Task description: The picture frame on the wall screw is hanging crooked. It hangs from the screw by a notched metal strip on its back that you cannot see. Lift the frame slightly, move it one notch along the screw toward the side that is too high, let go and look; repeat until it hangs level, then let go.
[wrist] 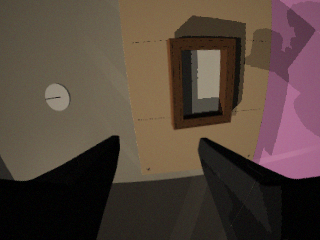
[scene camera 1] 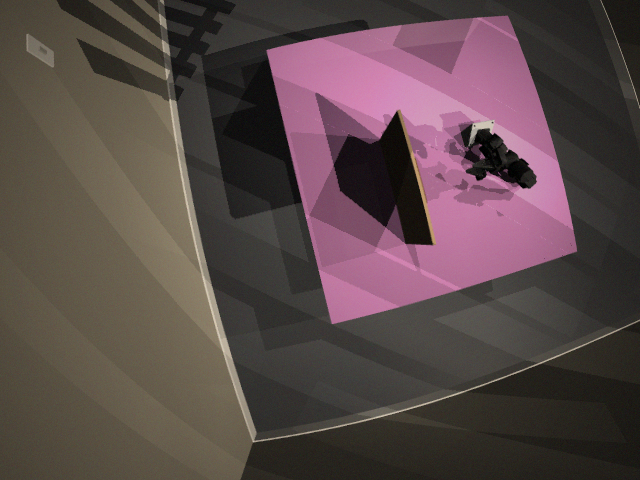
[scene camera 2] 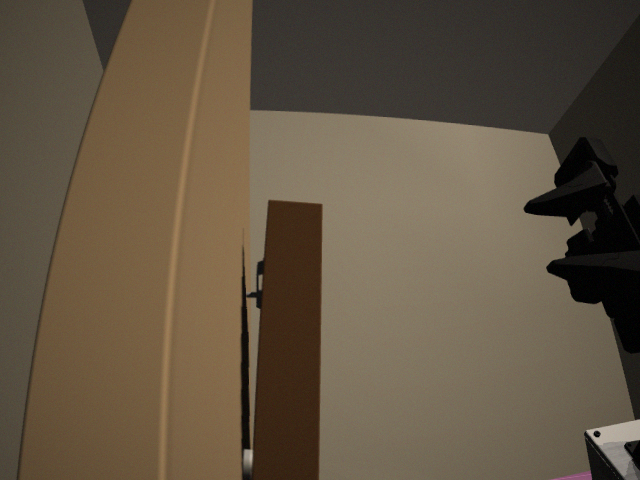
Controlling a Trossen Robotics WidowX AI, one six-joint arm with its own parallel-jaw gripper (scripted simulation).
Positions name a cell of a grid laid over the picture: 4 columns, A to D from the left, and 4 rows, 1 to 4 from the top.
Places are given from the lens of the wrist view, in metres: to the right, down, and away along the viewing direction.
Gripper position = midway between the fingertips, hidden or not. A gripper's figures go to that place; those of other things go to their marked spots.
my gripper (wrist: C3): 0.00, 0.02, 0.10
brown picture frame (wrist: C2): 0.08, -0.09, 0.28
panel (wrist: C3): 0.00, 0.07, 0.35
The marked spots on the panel and the brown picture frame are 0.20 m apart.
